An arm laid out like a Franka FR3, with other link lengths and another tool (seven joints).
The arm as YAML. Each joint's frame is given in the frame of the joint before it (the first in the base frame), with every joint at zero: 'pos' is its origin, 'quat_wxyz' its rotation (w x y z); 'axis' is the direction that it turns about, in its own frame. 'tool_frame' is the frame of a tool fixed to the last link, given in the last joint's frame.
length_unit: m
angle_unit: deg
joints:
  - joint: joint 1
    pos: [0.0, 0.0, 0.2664]
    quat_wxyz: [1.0, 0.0, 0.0, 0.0]
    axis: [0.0, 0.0, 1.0]
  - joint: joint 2
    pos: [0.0, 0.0, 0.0]
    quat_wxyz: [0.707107, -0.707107, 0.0, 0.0]
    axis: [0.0, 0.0, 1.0]
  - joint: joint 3
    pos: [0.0, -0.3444, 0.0]
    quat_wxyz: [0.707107, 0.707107, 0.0, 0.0]
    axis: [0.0, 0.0, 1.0]
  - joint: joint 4
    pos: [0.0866, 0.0, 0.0]
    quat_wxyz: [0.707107, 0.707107, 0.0, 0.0]
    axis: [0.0, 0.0, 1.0]
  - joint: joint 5
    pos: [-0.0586, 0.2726, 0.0]
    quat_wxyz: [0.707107, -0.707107, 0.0, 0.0]
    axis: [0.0, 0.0, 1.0]
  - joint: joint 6
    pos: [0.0, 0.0, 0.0]
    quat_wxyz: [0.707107, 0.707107, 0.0, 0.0]
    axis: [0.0, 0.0, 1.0]
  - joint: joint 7
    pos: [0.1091, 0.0, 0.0]
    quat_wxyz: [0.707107, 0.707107, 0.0, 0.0]
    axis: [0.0, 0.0, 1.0]
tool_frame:
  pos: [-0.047, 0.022, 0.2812]
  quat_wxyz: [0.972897, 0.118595, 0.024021, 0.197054]
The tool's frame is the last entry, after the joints.
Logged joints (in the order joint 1, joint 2, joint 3, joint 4, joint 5, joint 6, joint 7), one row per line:
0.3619, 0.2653, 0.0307, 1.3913, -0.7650, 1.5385, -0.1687
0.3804, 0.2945, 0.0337, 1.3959, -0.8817, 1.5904, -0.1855
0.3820, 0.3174, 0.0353, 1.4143, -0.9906, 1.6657, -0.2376
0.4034, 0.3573, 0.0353, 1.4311, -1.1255, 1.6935, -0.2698
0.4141, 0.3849, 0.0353, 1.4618, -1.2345, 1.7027, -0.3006
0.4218, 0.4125, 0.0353, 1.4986, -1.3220, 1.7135, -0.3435
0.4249, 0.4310, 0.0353, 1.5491, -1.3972, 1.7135, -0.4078
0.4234, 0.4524, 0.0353, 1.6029, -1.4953, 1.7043, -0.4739
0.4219, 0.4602, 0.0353, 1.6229, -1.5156, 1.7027, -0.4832
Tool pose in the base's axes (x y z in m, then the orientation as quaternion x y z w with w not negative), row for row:
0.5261, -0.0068, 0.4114, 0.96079, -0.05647, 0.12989, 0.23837
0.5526, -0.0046, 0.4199, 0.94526, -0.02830, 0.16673, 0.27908
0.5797, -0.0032, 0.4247, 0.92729, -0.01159, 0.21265, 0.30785
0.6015, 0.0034, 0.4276, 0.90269, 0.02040, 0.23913, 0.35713
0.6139, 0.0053, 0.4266, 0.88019, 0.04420, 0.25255, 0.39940
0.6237, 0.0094, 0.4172, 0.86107, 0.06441, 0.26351, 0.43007
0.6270, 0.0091, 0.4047, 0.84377, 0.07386, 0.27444, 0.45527
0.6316, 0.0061, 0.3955, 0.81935, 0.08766, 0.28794, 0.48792
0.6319, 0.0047, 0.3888, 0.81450, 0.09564, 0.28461, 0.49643
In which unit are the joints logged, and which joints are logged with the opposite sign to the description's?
The joints are logged in radians. Opposite sign: joint 4, joint 7.
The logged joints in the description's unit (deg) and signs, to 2 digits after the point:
20.74, 15.20, 1.76, -79.72, -43.83, 88.15, 9.67
21.80, 16.87, 1.93, -79.98, -50.52, 91.12, 10.63
21.89, 18.19, 2.02, -81.03, -56.76, 95.44, 13.61
23.11, 20.47, 2.02, -82.00, -64.49, 97.03, 15.46
23.73, 22.05, 2.02, -83.75, -70.73, 97.56, 17.22
24.17, 23.63, 2.02, -85.86, -75.75, 98.18, 19.68
24.34, 24.69, 2.02, -88.76, -80.05, 98.18, 23.37
24.26, 25.92, 2.02, -91.84, -85.67, 97.65, 27.15
24.17, 26.37, 2.02, -92.99, -86.84, 97.56, 27.69

